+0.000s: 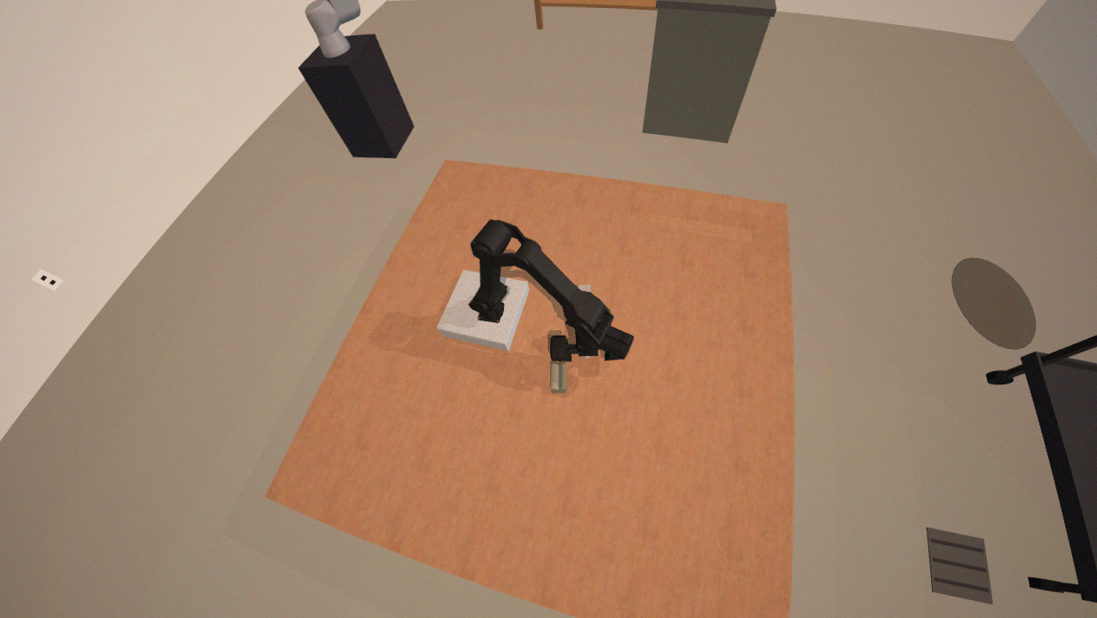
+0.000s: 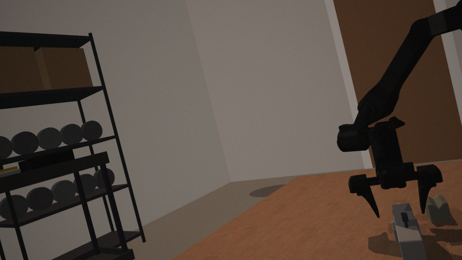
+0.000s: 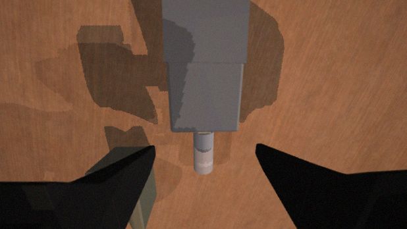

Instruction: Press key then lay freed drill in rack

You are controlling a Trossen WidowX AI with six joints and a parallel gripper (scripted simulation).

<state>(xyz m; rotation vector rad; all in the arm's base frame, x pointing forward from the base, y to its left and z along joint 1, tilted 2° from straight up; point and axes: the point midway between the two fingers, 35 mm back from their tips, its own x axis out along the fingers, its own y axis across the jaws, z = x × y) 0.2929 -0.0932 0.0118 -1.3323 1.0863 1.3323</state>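
Right now my gripper tip is 60 mm to the right of the drill, 20 mm below it and 10 mm past it. Also, from my gripper tip: dark key 140 mm to the left, 30 mm behind, 20 mm above; then rack 70 mm behind, 60 mm to the right, 10 mm below.
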